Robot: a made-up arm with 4 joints.
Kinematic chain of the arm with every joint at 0, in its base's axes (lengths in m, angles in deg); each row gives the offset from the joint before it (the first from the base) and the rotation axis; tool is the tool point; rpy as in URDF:
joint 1: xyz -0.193 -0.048 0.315 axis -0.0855 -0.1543 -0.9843
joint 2: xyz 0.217 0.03 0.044 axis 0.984 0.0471 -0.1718
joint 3: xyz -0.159 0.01 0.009 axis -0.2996 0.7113 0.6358
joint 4: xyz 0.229 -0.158 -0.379 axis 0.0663 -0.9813 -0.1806
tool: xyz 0.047 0.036 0.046 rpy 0 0 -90
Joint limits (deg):
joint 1: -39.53..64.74
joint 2: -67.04..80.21
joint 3: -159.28..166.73
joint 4: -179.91..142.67
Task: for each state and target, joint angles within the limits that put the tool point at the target. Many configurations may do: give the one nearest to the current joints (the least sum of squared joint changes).
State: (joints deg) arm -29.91 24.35 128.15 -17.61
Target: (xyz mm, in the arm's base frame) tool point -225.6 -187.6 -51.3
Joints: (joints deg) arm -35.23 17.27 116.97 -28.82
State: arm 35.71 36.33 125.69 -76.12
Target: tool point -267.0 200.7 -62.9
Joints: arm -6.63 50.09 81.29 -85.71
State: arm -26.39 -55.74 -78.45 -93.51
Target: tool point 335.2 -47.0 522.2
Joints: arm -25.30 -55.47 -89.16 -89.19
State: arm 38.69 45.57 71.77 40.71
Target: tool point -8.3 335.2 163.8
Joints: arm 10.57 78.65 65.73 11.33
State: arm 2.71 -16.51 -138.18 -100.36
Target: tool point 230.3 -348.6 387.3
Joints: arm -11.21 -14.28 -117.07 -102.79
